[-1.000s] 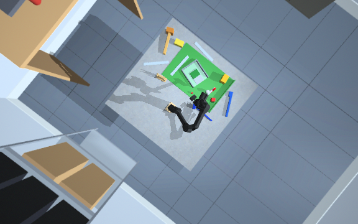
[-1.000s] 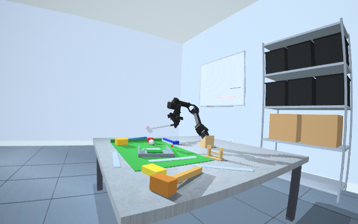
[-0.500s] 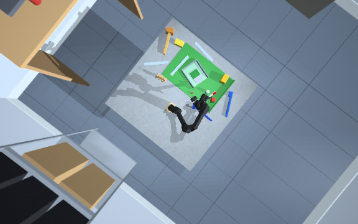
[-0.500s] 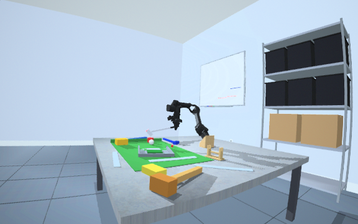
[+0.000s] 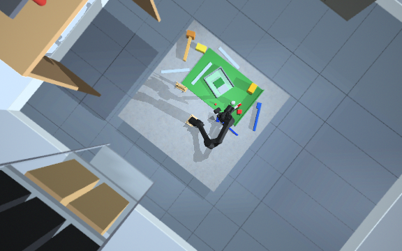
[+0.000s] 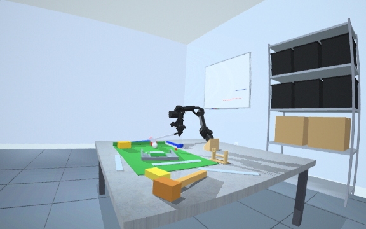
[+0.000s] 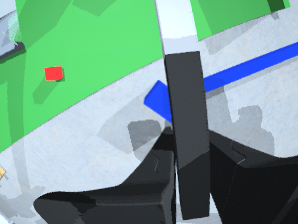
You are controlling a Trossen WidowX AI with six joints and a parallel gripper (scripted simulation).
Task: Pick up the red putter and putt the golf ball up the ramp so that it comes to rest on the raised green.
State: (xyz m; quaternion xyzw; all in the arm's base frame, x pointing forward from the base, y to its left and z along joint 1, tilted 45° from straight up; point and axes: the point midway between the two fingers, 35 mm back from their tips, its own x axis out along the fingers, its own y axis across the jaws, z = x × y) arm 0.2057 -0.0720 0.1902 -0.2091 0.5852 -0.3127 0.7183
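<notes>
Now: gripper tip 12 cm short of the red putter, 2 cm to the left of it and 1 cm above it. Also, from my gripper tip: small red block 20 cm ahead, 10 cm to the right, 7 cm below; then grey frame 28 cm to the left, 27 cm ahead, 9 cm below; then white golf ball 22 cm ahead, 7 cm below, 1 cm to the left.
</notes>
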